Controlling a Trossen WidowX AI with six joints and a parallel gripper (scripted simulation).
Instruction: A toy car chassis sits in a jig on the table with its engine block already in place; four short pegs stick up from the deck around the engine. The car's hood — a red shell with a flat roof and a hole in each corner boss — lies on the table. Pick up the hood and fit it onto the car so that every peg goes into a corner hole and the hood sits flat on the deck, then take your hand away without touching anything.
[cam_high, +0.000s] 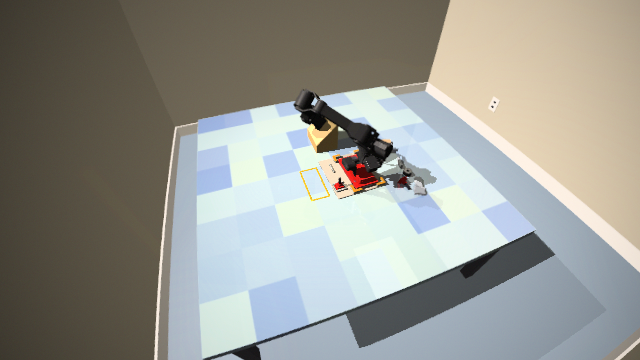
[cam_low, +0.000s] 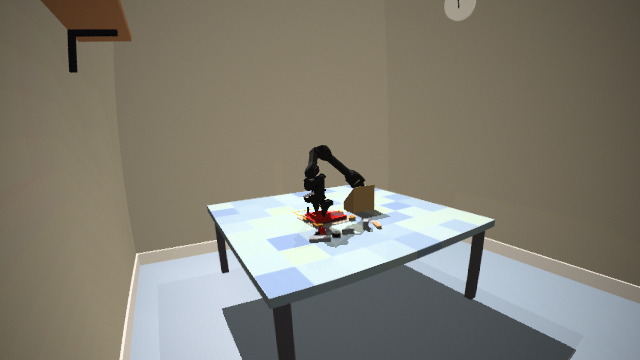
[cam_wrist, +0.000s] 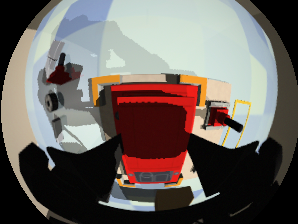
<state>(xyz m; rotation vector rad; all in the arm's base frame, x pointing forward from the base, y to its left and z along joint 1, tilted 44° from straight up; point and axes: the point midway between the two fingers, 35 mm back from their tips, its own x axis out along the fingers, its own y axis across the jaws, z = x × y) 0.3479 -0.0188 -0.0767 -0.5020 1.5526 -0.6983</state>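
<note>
My gripper tip is 10 mm below the red hood. Also, from my gripper tip: orange-cornered jig 50 mm behind, 30 mm below, 10 mm to the right; then dark engine block 10 mm below.
</note>
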